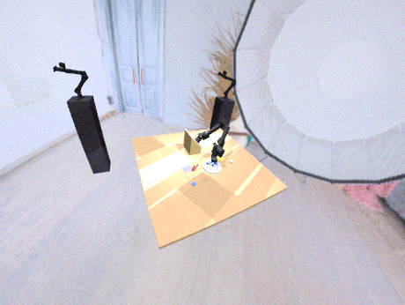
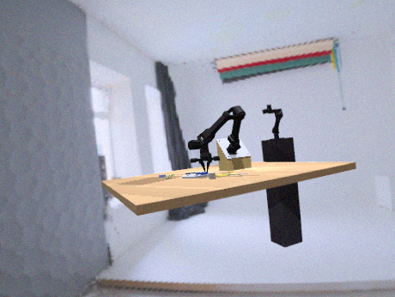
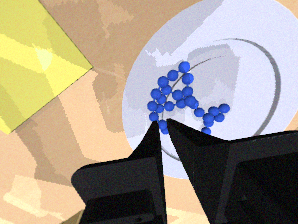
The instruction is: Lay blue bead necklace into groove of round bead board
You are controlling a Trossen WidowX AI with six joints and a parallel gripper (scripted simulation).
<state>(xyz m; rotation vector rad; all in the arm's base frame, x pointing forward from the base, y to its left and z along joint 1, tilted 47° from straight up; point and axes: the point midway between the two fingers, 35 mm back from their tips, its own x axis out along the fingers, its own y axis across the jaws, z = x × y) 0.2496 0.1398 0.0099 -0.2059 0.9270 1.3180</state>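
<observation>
The round bead board is 50 mm ahead of my gripper tip, 30 mm to the right of it and 10 mm below it. Round my gripper tip: yellow flat piece (130 mm to the left, 80 mm behind, 20 mm below); red-and-grey object (220 mm to the right, 20 mm ahead, 10 mm below); white cylinder (200 mm to the left, 50 mm ahead).
</observation>
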